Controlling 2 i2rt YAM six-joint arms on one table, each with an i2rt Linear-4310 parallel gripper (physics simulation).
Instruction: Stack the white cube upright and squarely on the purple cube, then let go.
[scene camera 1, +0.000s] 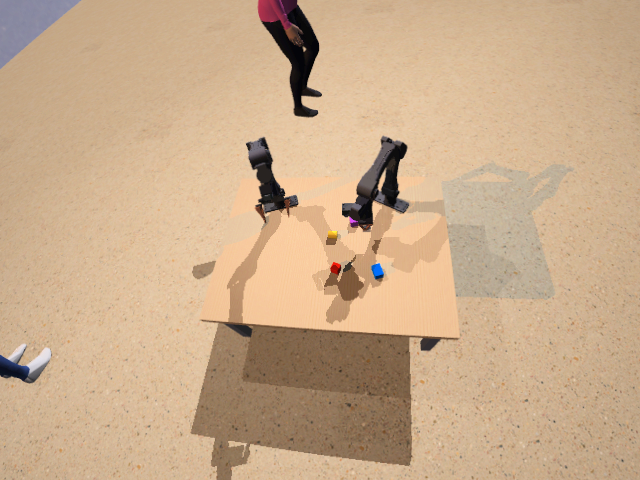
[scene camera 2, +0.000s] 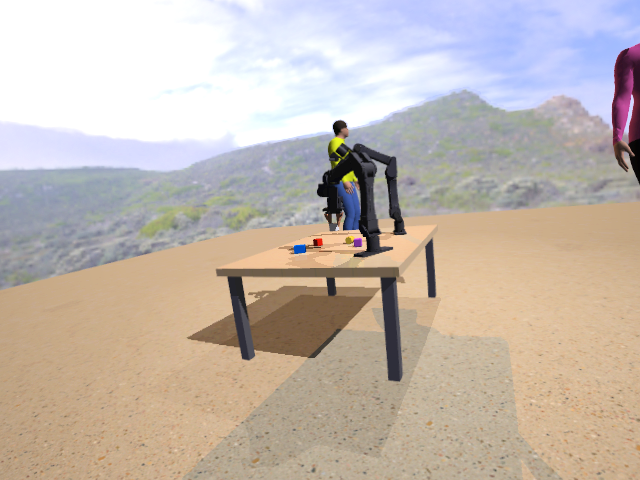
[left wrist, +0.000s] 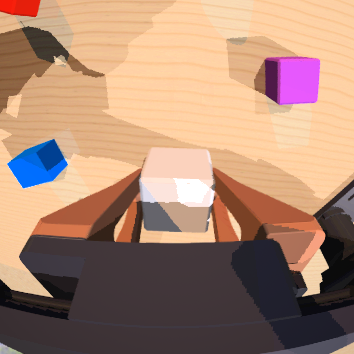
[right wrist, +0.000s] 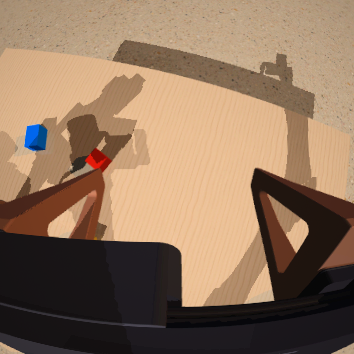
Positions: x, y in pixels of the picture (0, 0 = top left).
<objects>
The left gripper (left wrist: 176, 176) carries a white cube (left wrist: 176, 185); nothing else touches it. The right gripper (right wrist: 177, 176) is open, holding nothing. A purple cube (left wrist: 288, 79) rests on the table. A blue cube (left wrist: 40, 163) rests on the table.
</objects>
